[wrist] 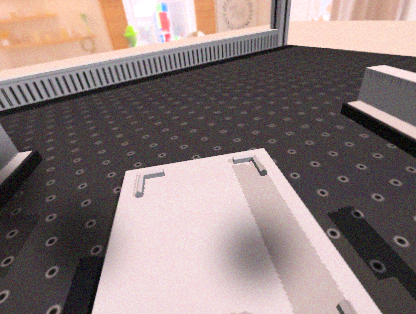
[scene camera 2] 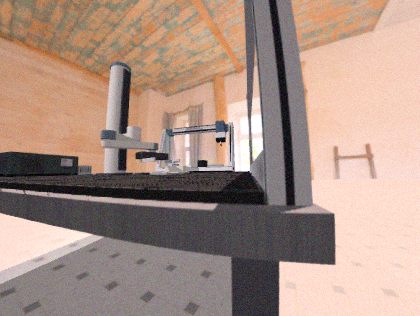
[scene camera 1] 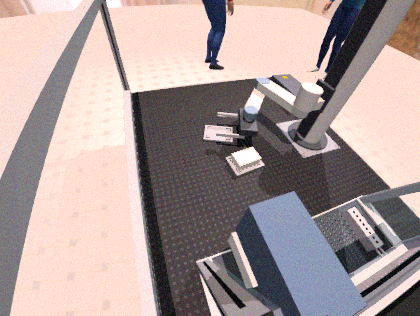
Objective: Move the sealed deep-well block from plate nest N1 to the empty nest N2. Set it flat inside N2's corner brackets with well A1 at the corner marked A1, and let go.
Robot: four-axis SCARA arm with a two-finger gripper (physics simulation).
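Frame: origin at the arm's base, x left, y back, z up, level; centimetres.
Where they show: gripper, between the fingertips: [wrist: 196,113] [scene camera 2: 168,160] [scene camera 1: 216,123]; arm's base, origin of its link: [scene camera 1: 306,136].
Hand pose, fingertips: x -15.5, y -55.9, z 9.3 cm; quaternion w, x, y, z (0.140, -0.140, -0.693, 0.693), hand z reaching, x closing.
Observation:
Things, the pixels of their top centre, and the offset from my fingertips. "*": a spot on its surface instead. Level surfaces: height alone.
- white sealed deep-well block, centre of its top: [scene camera 1: 246,155] [scene camera 2: 176,165] dx +23.7, dy +7.3, dz -2.6 cm
- plate nest N1, centre of its top: [scene camera 1: 245,160] dx +23.7, dy +7.3, dz -6.2 cm
- empty nest N2, centre of its top: [wrist: 213,231] [scene camera 1: 218,132] [scene camera 2: 166,171] dx +0.6, dy +1.5, dz -6.2 cm
- perforated black deck, height of its surface: dz -8.0 cm
- dark instrument box, a spot on its surface: [scene camera 2: 40,164] * dx -28.4, dy +59.3, dz -2.1 cm
- large blue housing, a spot on its surface: [scene camera 1: 295,250] * dx +69.4, dy -18.8, dz +40.8 cm
- slotted grey rail, a spot on its surface: [wrist: 150,62] * dx -12.3, dy -44.5, dz -5.4 cm
The white sealed deep-well block [scene camera 1: 247,156] sits on plate nest N1 [scene camera 1: 238,172] in scene camera 1. The empty nest N2 [scene camera 1: 212,130] [wrist: 175,225] is a flat white plate. In the wrist view, small grey corner brackets stand at its far corners and part of one shows at its near right. No A1 mark can be read. My gripper [scene camera 1: 219,124] [wrist: 196,113] is open and empty, above N2, with its fingers wide apart. In the wrist view the fingers show left and right, and a shaded strip crosses N2. The block does not show in the wrist view.
The arm's column [scene camera 1: 345,80] [scene camera 2: 116,110] stands on the perforated black deck [scene camera 1: 175,200]. A dark instrument box [scene camera 2: 40,164] stands at the left in scene camera 2. A large blue housing [scene camera 1: 295,250] and framed machine are at scene camera 1's front. A slotted grey rail [wrist: 150,62] edges the deck.

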